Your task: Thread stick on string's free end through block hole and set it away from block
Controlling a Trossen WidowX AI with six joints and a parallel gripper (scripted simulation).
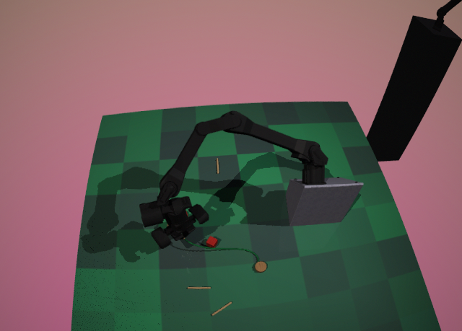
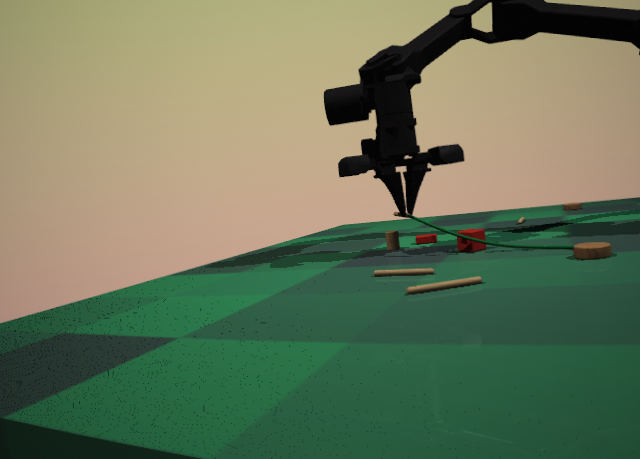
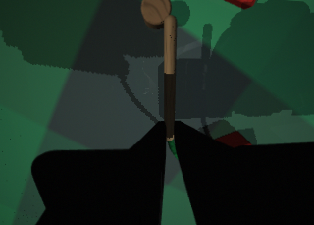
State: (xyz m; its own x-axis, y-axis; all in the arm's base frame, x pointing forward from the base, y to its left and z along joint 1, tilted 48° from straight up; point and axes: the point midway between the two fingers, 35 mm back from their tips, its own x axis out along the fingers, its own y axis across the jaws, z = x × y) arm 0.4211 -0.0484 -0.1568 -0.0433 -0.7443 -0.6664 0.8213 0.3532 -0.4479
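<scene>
Now: the wooden peg 5 cm ahead of my gripper tip, 6 cm to the right of it and 4 cm below it. Also, from my gripper tip: round wooden button (25 cm behind, 10 cm to the left, 5 cm below); thin wooden stick (1 cm ahead, 1 cm to the right); flat red piece (1 cm ahead, 12 cm to the right, 5 cm below).
</scene>
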